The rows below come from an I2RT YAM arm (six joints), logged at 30 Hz.
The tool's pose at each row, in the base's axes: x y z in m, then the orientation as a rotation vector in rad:
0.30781 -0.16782 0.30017 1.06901 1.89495 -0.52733
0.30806 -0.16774 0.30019 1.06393 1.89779 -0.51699
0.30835 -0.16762 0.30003 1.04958 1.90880 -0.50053
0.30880 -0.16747 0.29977 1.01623 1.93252 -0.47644
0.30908 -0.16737 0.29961 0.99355 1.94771 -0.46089
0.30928 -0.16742 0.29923 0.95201 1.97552 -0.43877
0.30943 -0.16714 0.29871 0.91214 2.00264 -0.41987
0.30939 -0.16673 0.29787 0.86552 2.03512 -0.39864
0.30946 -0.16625 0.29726 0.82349 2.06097 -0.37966
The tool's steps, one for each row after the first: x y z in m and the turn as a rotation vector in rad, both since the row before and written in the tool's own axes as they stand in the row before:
-0.00004 0.00025 0.00005 -0.00935 0.00237 -0.00009
0.00012 0.00030 0.00014 -0.01735 0.00650 -0.00664
0.00017 0.00044 0.00026 -0.03056 0.01097 -0.02013
0.00010 0.00027 0.00017 -0.02014 0.00682 -0.01366
0.00023 0.00010 0.00035 -0.03219 0.01178 -0.02757
0.00051 0.00027 0.00020 -0.02886 0.01191 -0.02765
0.00089 0.00021 0.00021 -0.03258 0.01529 -0.03308
0.00068 0.00037 0.00012 -0.02919 0.01150 -0.02865

